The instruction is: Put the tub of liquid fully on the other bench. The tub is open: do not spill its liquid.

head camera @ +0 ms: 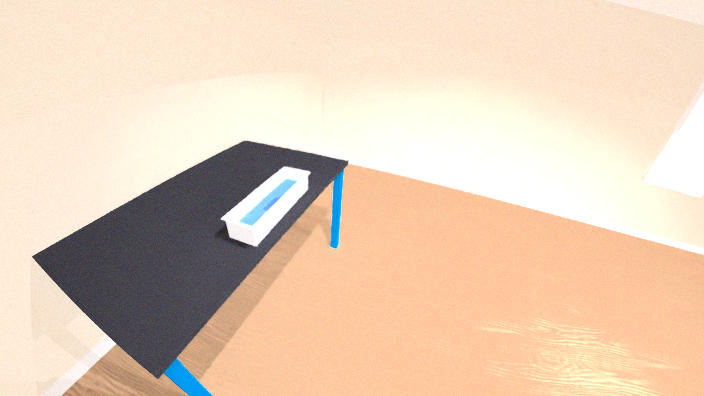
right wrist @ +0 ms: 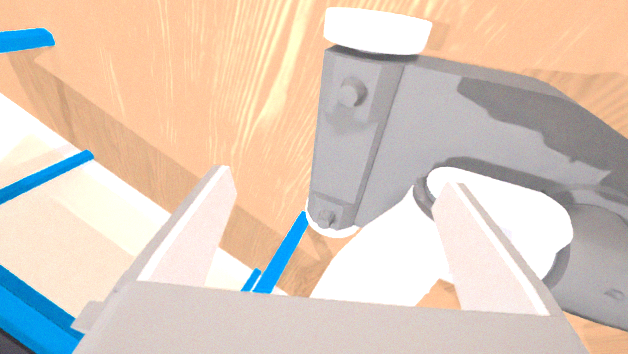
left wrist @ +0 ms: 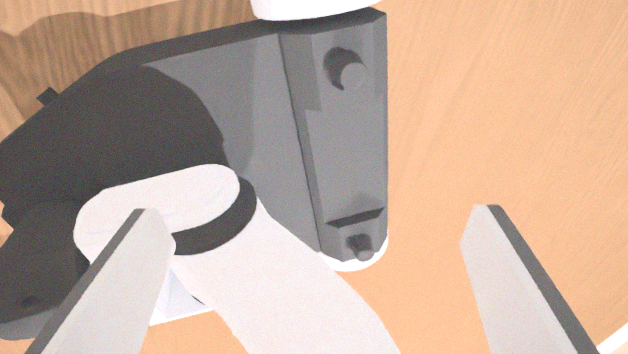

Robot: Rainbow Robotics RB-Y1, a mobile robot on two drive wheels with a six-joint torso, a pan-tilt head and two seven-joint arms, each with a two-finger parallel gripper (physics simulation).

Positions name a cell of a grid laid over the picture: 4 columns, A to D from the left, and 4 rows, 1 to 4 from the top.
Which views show the left gripper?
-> The left wrist view only.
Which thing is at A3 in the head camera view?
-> A dark bench.
